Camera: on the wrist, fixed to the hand. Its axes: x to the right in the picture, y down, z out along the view.
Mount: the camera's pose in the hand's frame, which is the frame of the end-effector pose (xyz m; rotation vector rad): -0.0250 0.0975 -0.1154 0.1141 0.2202 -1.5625
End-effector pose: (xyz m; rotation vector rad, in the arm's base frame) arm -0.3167 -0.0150 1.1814 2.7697 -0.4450 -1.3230
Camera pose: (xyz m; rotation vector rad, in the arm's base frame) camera -0.2663 -0.1116 1.2890 -2.0314 -1.3326 0.5743
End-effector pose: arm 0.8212 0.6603 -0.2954 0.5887 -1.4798 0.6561
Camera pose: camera 0.8327 0.8099 -0.3260 1.4297 -0.4365 -0.4329
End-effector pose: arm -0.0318 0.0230 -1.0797 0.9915 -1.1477 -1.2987
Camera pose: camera 0.1013 0.0443 -1.0071 2.2125 -0.0650 -2.1632
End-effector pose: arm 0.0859 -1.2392 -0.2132 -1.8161 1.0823 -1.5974
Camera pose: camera -0.0497 -1.2581 -0.2817 1.8437 0.5302 1.8244
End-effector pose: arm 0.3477 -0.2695 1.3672 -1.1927 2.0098 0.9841
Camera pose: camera 0.2567 -0.3222 1.4785 -2.1783 0.6652 -0.0809
